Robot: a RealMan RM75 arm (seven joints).
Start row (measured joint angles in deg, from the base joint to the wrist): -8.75 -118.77 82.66 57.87 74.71 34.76 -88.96
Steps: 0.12 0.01 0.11 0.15 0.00 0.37 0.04; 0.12 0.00 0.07 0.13 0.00 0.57 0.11; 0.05 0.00 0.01 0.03 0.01 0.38 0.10; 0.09 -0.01 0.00 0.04 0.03 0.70 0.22; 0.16 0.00 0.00 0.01 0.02 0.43 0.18; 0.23 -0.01 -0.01 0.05 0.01 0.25 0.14; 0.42 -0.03 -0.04 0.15 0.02 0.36 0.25; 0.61 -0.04 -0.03 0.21 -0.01 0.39 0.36
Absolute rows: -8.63 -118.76 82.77 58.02 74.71 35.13 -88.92; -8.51 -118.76 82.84 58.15 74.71 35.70 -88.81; -8.46 -118.76 82.85 58.18 74.72 36.08 -88.71; -8.37 -118.77 82.85 58.22 74.75 36.78 -88.49; -8.21 -118.77 82.85 58.23 74.77 37.21 -88.31; -7.98 -118.78 82.84 58.28 74.78 37.46 -88.17; -7.56 -118.81 82.80 58.43 74.80 37.82 -87.92; -6.95 -118.85 82.77 58.64 74.79 38.21 -87.56
